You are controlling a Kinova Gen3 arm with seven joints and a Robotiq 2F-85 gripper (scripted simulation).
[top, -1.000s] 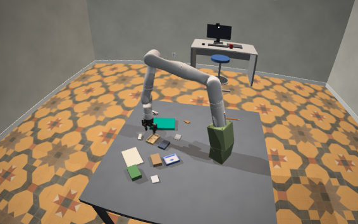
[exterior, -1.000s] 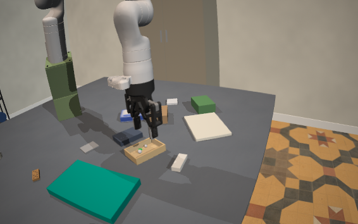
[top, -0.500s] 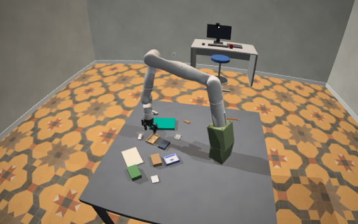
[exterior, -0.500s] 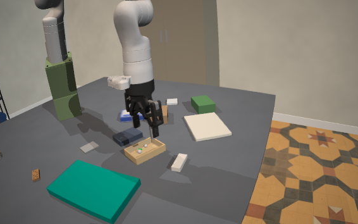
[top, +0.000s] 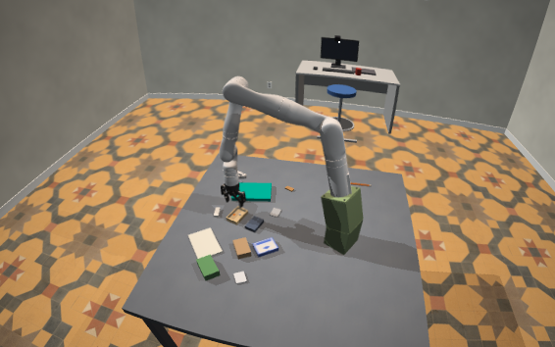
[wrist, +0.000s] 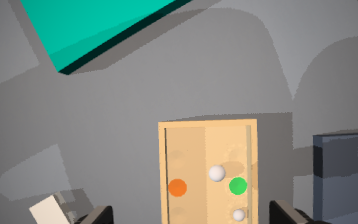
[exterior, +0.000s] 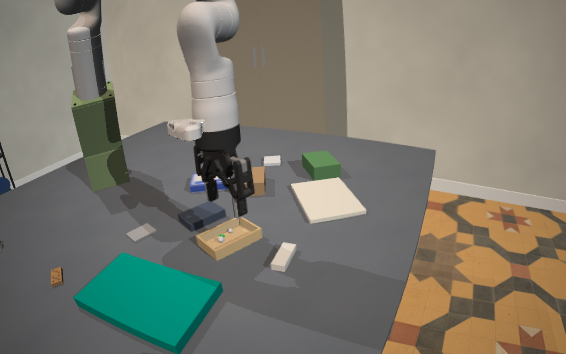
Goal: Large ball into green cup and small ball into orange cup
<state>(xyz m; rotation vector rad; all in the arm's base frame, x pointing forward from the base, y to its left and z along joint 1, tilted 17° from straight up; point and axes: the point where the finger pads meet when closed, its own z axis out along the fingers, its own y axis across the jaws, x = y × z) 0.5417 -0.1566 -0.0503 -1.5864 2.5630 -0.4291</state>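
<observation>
Right now the covered wooden puzzle is 8 cm below my hand, 1 cm to the left of it and 1 cm behind it. Round my hand: teal slab: 20 cm to the right, 8 cm below, 7 cm behind; small white block: 11 cm ahead, 8 cm below, 1 cm to the right; dark blue block: 11 cm behind, 8 cm below, 7 cm to the left.
</observation>
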